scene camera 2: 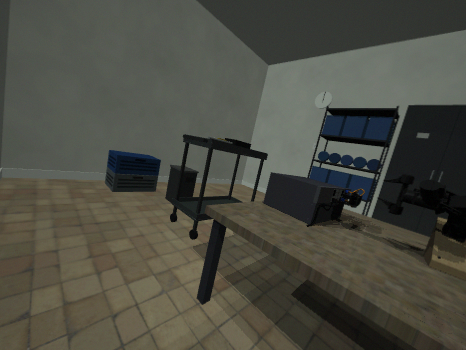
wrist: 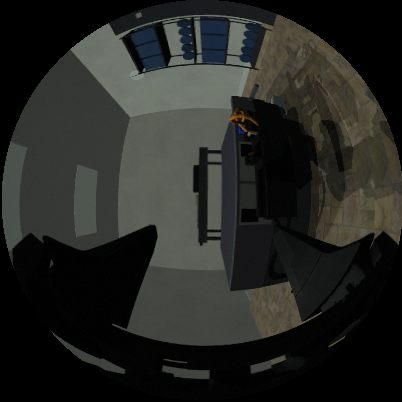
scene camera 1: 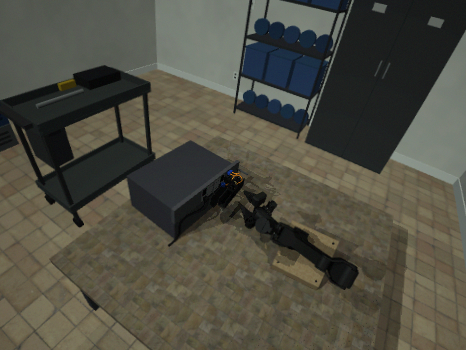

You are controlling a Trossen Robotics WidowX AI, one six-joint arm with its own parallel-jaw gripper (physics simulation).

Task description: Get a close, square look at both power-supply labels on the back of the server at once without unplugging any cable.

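Pixels of known places: gripper, between the fingertips: [scene camera 2: 380, 189] [wrist: 216, 232] [scene camera 1: 242, 198]; arm's base, origin of its link: [scene camera 2: 454, 232] [scene camera 1: 298, 237].
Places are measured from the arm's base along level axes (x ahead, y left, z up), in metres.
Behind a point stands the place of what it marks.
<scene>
The dark grey server [scene camera 1: 175, 172] @(x 0.647, y 0.071, z 0.053 m) [scene camera 2: 292, 195] @(x 0.621, y 0.252, z -0.038 m) [wrist: 229, 200] @(x 0.562, y 0.034, z 0.053 m) lies on the table. Its back faces my gripper. In the wrist view the back is seen steeply from the side, with two dark squares, the upper [wrist: 246, 149] @(x 0.463, y -0.075, z 0.029 m) and the lower [wrist: 248, 215] @(x 0.471, y 0.065, z 0.026 m). I cannot make out readable labels. A black structure [scene camera 1: 227, 195] @(x 0.392, y -0.024, z -0.014 m) [wrist: 280, 187] @(x 0.358, y 0.015, z 0.012 m) stands in front of the back and hides part of it. Orange cables [scene camera 1: 237, 177] @(x 0.401, y -0.119, z 0.038 m) [scene camera 2: 358, 192] @(x 0.396, y -0.135, z 0.056 m) [wrist: 241, 118] bunch at one end; a black cable [scene camera 1: 180, 226] @(x 0.471, y 0.234, z -0.067 m) hangs at the other. My gripper [scene camera 1: 248, 203] @(x 0.277, y 0.056, z 0.106 m) [scene camera 2: 390, 192] [wrist: 216, 232] @(x 0.277, y 0.056, z 0.106 m) is open and empty, a short way off the back.
The arm stands on a wooden base board [scene camera 1: 295, 269] @(x -0.054, y 0.085, z -0.100 m) [scene camera 2: 447, 264] @(x 0.000, y 0.103, z -0.117 m) on the table [scene camera 1: 200, 300] @(x 0.209, y 0.417, z -0.151 m) [scene camera 2: 320, 260] @(x 0.313, y 0.583, z -0.151 m). A dark cart [scene camera 1: 100, 110] [scene camera 2: 225, 146] [wrist: 203, 200] stands beyond the server. A shelf rack [scene camera 1: 280, 44] [scene camera 2: 360, 142] and a dark cabinet [scene camera 1: 372, 90] stand farther off.
</scene>
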